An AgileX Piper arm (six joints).
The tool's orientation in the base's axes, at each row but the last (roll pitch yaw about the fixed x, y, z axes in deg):
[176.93, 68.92, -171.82]
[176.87, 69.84, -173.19]
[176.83, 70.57, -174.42]
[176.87, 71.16, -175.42]
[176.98, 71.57, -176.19]
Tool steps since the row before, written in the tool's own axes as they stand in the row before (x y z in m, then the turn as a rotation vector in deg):
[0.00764, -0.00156, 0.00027, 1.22, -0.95, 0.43]
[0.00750, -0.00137, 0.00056, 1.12, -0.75, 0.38]
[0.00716, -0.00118, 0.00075, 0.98, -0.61, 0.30]
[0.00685, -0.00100, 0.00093, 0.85, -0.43, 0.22]
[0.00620, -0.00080, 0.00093, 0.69, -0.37, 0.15]
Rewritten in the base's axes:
[-0.00217, -0.00187, -0.00726, 0.14, -0.91, -1.31]
[-0.00182, -0.00156, -0.00726, 0.09, -0.72, -1.20]
[-0.00150, -0.00129, -0.00702, 0.05, -0.59, -1.04]
[-0.00120, -0.00105, -0.00680, -0.01, -0.42, -0.88]
[-0.00099, -0.00082, -0.00619, -0.03, -0.36, -0.71]

